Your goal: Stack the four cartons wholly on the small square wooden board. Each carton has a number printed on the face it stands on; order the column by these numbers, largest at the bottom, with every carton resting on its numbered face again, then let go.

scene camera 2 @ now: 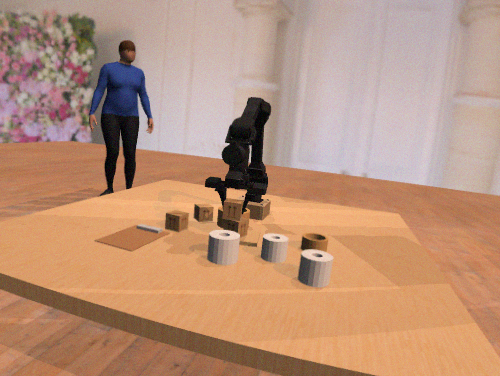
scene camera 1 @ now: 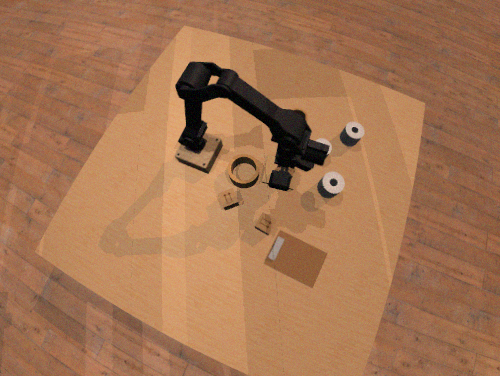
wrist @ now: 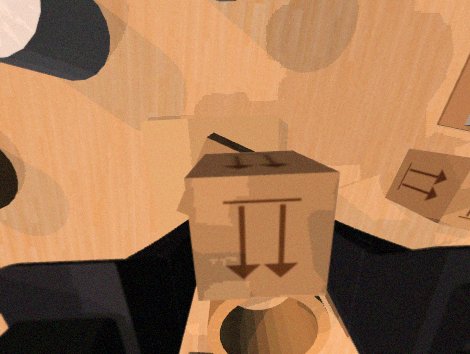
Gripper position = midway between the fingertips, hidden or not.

In view: the gripper (scene camera 2: 233, 212) and a small square wooden board (wrist: 172, 147).
The gripper is seen too in scene camera 1 (scene camera 1: 281, 170) and in the wrist view (wrist: 252, 216).
